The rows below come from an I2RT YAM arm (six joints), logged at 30 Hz.
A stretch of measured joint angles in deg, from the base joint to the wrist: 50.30, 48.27, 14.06, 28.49, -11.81, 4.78; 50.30, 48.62, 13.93, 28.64, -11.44, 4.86; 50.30, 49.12, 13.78, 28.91, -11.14, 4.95; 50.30, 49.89, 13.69, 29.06, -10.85, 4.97; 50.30, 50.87, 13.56, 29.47, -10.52, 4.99; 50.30, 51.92, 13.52, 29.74, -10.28, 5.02; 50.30, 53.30, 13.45, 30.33, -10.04, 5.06; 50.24, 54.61, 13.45, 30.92, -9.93, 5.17; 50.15, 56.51, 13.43, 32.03, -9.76, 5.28; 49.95, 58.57, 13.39, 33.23, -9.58, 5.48
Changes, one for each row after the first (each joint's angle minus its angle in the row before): 0.00, 0.35, -0.13, 0.15, 0.37, 0.08; 0.00, 0.50, -0.15, 0.27, 0.30, 0.09; 0.00, 0.77, -0.09, 0.15, 0.29, 0.02; 0.00, 0.98, -0.13, 0.41, 0.33, 0.02; 0.00, 1.05, -0.04, 0.27, 0.24, 0.03; 0.00, 1.38, -0.07, 0.59, 0.24, 0.04; -0.06, 1.31, 0.00, 0.59, 0.11, 0.11; -0.09, 1.90, -0.02, 1.11, 0.17, 0.11; -0.20, 2.06, -0.04, 1.20, 0.18, 0.20
